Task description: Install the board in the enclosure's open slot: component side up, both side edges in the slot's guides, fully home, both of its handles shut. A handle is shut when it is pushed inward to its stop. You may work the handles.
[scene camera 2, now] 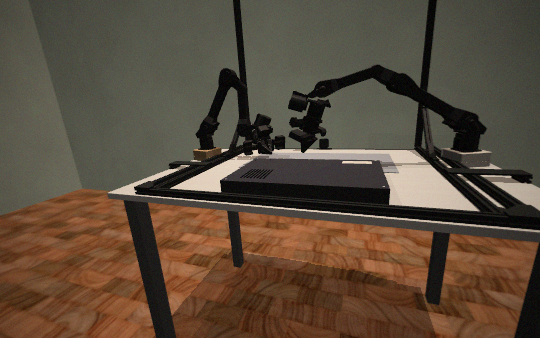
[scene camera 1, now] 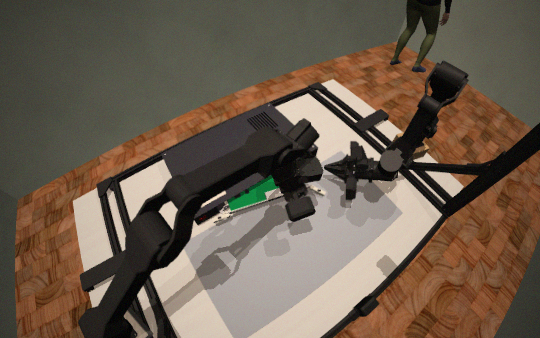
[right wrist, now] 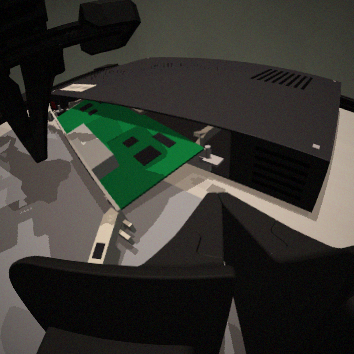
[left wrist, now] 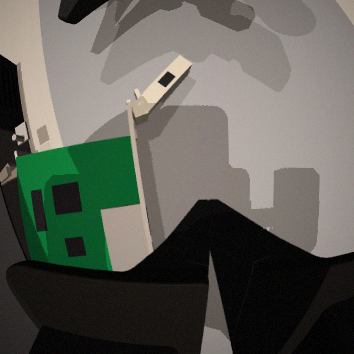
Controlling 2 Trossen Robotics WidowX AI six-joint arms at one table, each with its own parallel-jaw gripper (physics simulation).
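Pixels of known places: left gripper, fingertip midpoint: (scene camera 2: 302,152) (scene camera 1: 299,196) (right wrist: 41,160) (left wrist: 206,208); right gripper, fingertip midpoint: (scene camera 2: 271,153) (scene camera 1: 324,167) (right wrist: 215,202) (left wrist: 66,21); left arm's base, origin of the base link: (scene camera 2: 465,150) (scene camera 1: 120,334); right arm's base, origin of the base link: (scene camera 2: 207,148).
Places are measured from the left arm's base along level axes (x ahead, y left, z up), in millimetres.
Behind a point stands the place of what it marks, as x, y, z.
Observation:
The green board (scene camera 1: 246,200) {474, -6, -24} (left wrist: 100,165) {615, -94, -31} (right wrist: 117,185) {604, -100, -33} lies component side up at the dark enclosure's (scene camera 1: 210,145) {550, 206, 0} (scene camera 2: 305,175) {596, 182, 0} (right wrist: 200,95) {640, 12, 0} open front. It is skewed: in the right wrist view its far end is at the enclosure and its near end stands out. The near-end handle (scene camera 1: 317,190) {624, -153, -28} (left wrist: 165,82) {625, -156, -28} (right wrist: 104,237) {626, -149, -27} is swung outward. The other handle (scene camera 1: 222,218) {388, 9, -14} is small in scene camera 1; its angle is unclear. My left gripper (scene camera 2: 306,150) {560, -125, 2} (left wrist: 206,208) {560, -125, 2} (right wrist: 41,160) {560, -125, 2} is shut and empty above the board's front edge. My right gripper (scene camera 1: 327,166) {687, -136, 5} (right wrist: 215,202) {687, -136, 5} is shut and empty beside the board's near end.
A grey mat (scene camera 1: 300,270) {401, -237, -47} lies in front of the enclosure. Black frame rails (scene camera 1: 345,117) {982, -89, -30} (scene camera 2: 310,206) {603, 297, -43} edge the white table. In the right wrist view a metal pin and tab (right wrist: 210,157) {667, -65, -22} stand at the enclosure's opening. A person (scene camera 1: 425,25) stands beyond the table.

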